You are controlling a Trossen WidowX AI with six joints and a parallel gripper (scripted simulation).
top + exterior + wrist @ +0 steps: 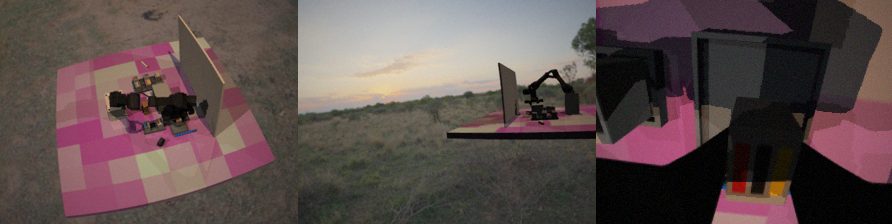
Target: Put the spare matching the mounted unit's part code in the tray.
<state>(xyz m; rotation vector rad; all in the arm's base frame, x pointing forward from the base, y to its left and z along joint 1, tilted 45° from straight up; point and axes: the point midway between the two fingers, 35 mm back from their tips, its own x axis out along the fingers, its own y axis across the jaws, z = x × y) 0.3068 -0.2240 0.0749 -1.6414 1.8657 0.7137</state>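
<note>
The grey tray lies 30 mm below my gripper tip. The rest, counted from my gripper tip: beige mounted unit (20 mm behind, 200 mm to the left, 20 mm above); small black object (140 mm behind, 100 mm to the right, 10 mm below); orange block (150 mm behind, 170 mm to the left).
</note>
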